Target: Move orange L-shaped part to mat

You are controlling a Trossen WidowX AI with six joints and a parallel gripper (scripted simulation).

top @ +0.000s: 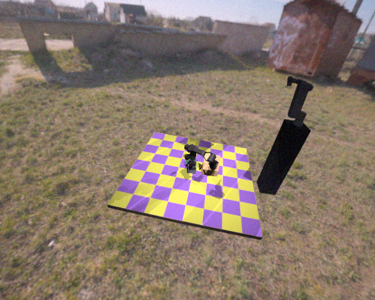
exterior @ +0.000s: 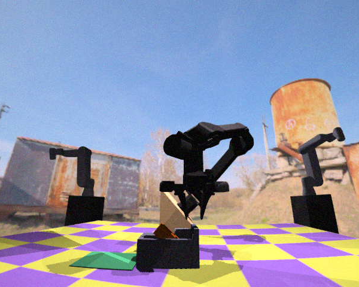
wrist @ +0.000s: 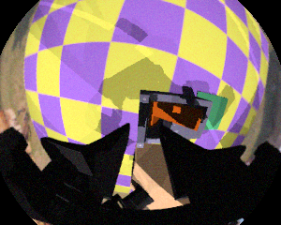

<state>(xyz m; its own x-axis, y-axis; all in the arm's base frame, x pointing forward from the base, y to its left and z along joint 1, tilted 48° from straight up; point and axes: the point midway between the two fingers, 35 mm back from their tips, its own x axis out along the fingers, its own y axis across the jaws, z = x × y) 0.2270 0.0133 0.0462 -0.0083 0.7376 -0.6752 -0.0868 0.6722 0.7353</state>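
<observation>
Now: gripper tip 1 cm past the orange L-shaped part, 4 cm to the left of it and 7 cm above it. Also, from my gripper tip: green mat: 1 cm ahead, 22 cm to the right, 12 cm below.
</observation>
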